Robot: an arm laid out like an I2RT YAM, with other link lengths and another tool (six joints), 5 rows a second.
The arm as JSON. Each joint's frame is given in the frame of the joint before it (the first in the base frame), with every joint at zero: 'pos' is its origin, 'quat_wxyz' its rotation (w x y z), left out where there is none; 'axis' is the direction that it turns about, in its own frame. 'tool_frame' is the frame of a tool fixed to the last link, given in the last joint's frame.
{
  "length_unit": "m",
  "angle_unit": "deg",
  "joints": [
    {
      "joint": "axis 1",
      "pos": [
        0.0,
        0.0,
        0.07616
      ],
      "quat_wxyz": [
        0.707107,
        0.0,
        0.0,
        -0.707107
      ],
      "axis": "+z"
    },
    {
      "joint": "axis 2",
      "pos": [
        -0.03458,
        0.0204,
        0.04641
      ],
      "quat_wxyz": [
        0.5,
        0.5,
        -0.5,
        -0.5
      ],
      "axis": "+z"
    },
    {
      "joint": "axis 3",
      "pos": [
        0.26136,
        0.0,
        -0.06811
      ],
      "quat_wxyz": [
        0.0,
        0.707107,
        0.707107,
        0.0
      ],
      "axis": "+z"
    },
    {
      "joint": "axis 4",
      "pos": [
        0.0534,
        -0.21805,
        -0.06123
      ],
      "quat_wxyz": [
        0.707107,
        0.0,
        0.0,
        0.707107
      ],
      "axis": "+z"
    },
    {
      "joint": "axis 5",
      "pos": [
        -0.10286,
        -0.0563,
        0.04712
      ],
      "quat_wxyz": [
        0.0,
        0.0,
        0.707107,
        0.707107
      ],
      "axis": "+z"
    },
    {
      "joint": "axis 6",
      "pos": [
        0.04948,
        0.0,
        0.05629
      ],
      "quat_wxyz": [
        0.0,
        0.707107,
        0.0,
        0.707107
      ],
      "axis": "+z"
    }
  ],
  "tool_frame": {
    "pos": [
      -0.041,
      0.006,
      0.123
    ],
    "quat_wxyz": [
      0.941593,
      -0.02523,
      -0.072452,
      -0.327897
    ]
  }
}
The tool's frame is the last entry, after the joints.
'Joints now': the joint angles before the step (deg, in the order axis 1, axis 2, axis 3, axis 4, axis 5, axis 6). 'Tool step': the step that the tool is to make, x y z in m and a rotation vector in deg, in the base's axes. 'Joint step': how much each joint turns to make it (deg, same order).
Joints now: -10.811 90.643 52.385 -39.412 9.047 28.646
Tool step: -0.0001 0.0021 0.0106 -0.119 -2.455 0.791
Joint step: 0.012 -3.285 -1.408 0.661 -0.517 -0.685
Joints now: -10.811 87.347 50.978 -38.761 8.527 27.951
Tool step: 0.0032 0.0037 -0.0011 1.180 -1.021 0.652
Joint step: -0.071 -0.164 -0.636 1.299 -1.494 -0.345
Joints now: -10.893 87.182 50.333 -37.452 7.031 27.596
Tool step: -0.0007 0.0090 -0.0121 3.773 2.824 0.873
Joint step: -0.260 3.228 1.988 -2.222 -3.343 -0.337
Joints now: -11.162 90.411 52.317 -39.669 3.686 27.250
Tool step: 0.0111 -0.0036 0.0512 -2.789 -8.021 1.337
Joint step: -0.058 -8.546 1.288 -1.305 0.734 -1.675
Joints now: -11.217 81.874 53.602 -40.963 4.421 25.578
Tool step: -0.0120 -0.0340 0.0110 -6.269 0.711 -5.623
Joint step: -2.546 -0.906 0.715 -1.045 6.960 0.627
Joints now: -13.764 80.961 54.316 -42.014 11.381 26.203
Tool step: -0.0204 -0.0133 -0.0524 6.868 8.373 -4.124
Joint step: -5.523 9.349 0.557 -1.169 -4.416 -0.145
